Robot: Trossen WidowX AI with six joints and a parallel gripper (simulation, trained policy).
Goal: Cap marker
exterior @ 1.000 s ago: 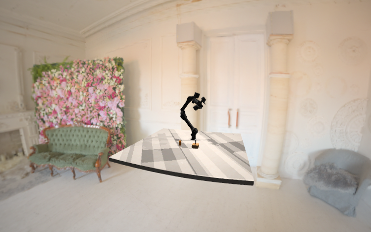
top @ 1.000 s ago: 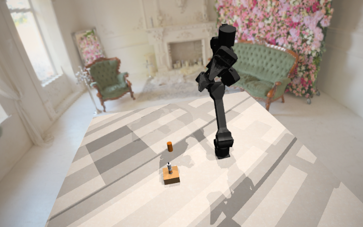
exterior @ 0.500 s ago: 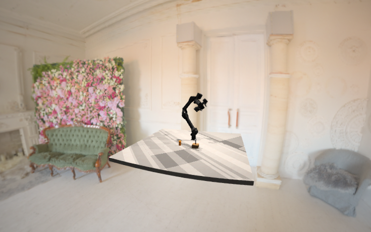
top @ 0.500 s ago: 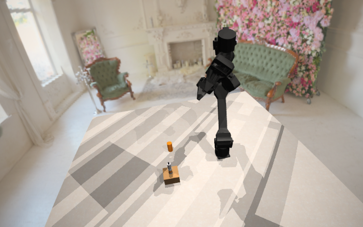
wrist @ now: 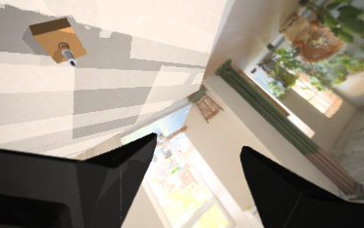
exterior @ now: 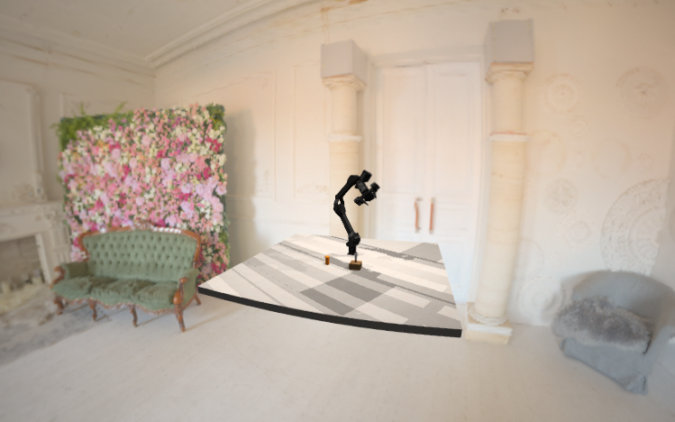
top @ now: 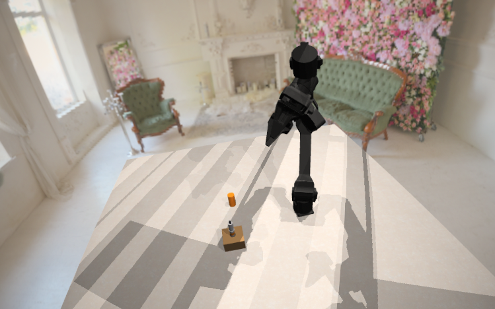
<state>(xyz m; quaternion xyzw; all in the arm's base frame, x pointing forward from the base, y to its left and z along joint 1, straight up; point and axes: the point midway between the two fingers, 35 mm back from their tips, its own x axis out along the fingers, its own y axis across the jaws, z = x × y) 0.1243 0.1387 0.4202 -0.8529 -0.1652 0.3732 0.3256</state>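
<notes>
Now: the orange cap 380 mm below my gripper tip, 260 mm to the right of it and 110 mm ahead of it. The rest, counted from my gripper tip: holder block 380 mm below, 130 mm ahead, 70 mm to the right.
</notes>
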